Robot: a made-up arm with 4 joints.
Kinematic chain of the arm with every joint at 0, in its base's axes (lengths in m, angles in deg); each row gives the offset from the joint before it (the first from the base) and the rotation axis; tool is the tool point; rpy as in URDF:
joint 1: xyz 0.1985 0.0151 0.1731 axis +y
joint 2: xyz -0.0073 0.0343 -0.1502 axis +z
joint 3: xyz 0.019 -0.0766 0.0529 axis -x
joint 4: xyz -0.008 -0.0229 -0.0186 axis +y
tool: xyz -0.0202 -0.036 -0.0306 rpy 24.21 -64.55 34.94
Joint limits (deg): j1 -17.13..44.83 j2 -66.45..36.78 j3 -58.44..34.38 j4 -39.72..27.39
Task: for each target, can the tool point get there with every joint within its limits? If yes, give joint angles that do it. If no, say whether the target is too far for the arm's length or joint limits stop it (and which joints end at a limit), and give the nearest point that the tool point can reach.
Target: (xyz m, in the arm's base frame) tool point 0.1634 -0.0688 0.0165
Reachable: yes | joints 15.80 13.28 -17.21 4.21
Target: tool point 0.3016 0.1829 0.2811
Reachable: no: joint limits stop it (at a limit: joint 1, joint 2, joint 3, joint 4) | nearest point 0.3247 -0.0668 0.0974 | short by 0.311 m
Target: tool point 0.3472 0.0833 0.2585
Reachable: no: joint limits stop it (at a limit: joint 1, joint 2, joint 3, joint 4) | nearest point 0.3247 -0.0668 0.0974 | short by 0.221 m
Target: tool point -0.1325 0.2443 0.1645
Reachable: no: too far | nearest point 0.0082 0.0291 0.1326 | short by 0.259 m
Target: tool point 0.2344 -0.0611 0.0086
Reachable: yes | joints 5.01 27.65 -10.71 -15.33
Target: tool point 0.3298 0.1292 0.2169
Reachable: no: joint limits stop it (at a limit: joint 1, joint 2, joint 3, joint 4) | nearest point 0.3247 -0.0668 0.0974 | short by 0.230 m
